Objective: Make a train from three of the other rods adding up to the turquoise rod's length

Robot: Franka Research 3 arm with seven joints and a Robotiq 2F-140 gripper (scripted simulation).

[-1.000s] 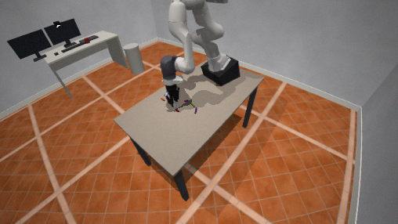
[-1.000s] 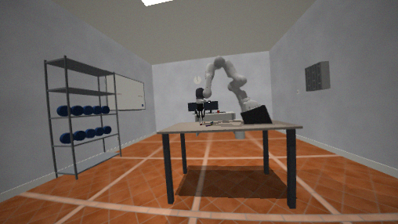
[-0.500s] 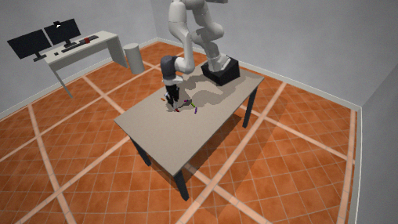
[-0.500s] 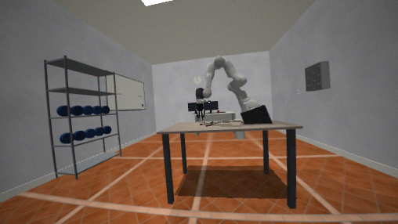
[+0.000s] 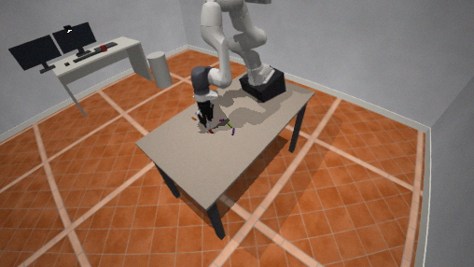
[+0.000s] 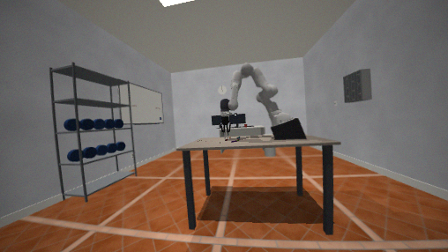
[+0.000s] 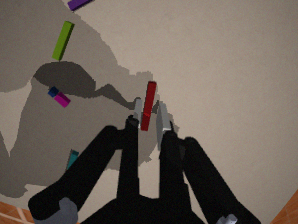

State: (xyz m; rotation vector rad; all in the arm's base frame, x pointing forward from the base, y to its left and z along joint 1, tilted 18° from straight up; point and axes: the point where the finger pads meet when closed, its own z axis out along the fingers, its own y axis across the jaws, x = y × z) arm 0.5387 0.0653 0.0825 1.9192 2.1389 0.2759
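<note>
Right now my hand is 5 cm above the red rod. Round my hand: small blue rod: 14 cm behind, 1 cm to the right, 5 cm below; magenta rod: 12 cm behind, 2 cm to the right, 5 cm below; lime rod: 13 cm behind, 6 cm to the left, 5 cm below.
</note>
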